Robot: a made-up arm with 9 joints. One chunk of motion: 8 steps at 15 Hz.
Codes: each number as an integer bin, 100 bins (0 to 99) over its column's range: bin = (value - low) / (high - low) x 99, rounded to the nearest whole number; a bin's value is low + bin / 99 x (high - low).
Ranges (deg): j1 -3.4..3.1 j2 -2.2..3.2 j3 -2.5..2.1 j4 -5.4..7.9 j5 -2.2..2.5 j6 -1..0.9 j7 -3.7..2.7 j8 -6.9..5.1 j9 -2.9..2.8
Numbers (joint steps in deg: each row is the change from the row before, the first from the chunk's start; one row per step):
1: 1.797 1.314 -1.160 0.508 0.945 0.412 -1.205 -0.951 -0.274
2: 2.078 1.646 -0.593 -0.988 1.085 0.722 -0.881 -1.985 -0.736
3: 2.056 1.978 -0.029 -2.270 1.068 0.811 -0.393 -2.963 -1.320
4: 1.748 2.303 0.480 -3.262 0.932 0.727 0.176 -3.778 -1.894
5: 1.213 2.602 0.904 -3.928 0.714 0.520 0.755 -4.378 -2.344
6: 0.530 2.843 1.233 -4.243 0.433 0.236 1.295 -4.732 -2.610
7: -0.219 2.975 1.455 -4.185 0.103 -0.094 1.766 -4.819 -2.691
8: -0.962 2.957 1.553 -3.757 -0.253 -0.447 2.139 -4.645 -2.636
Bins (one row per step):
1: 79 64 29 44 66 74 39 49 46
2: 83 71 41 33 69 90 44 41 38
3: 83 77 53 23 69 94 51 32 27
4: 78 83 64 16 66 90 60 26 17
5: 70 88 73 11 61 79 69 21 10
6: 60 92 80 9 55 64 77 18 5
7: 48 95 85 9 49 47 85 17 4
8: 37 95 87 12 41 29 90 19 5

